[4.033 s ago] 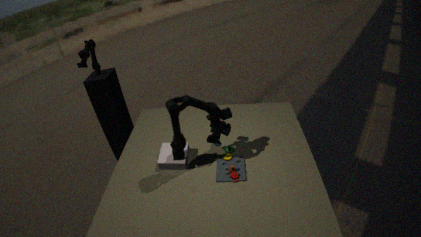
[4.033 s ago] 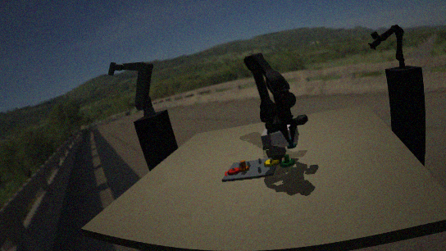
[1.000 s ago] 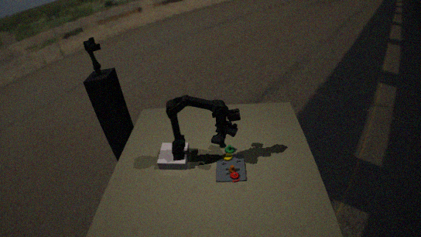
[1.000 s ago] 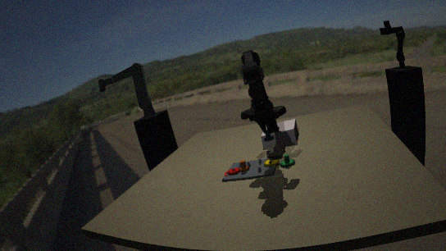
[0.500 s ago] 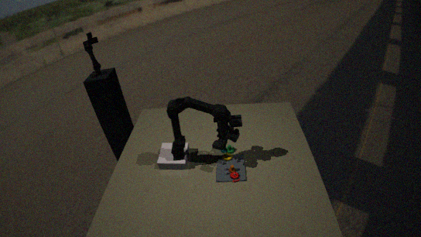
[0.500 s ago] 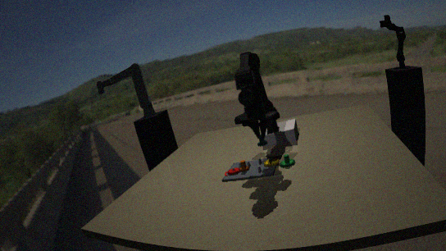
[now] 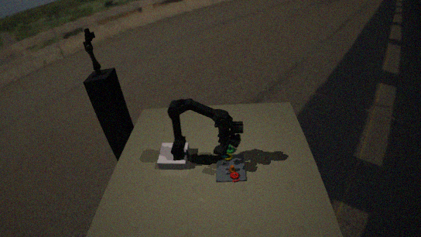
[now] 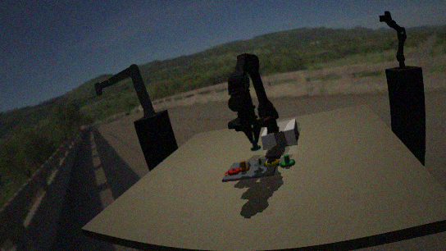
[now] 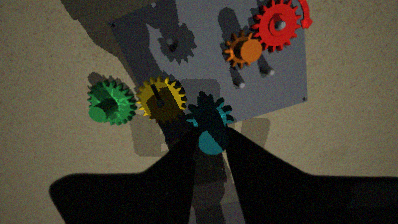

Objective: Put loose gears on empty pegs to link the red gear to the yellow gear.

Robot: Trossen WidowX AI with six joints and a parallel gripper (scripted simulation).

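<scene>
Right now my gripper tip is 8 cm above the orange gear, 6 cm to the left of it and 3 cm short of it. Also, from my gripper tip: teal gear: 1 cm below; then yellow gear: 9 cm below, 6 cm to the left, 2 cm ahead; then red gear: 10 cm to the right, 9 cm below, 4 cm ahead.
</scene>
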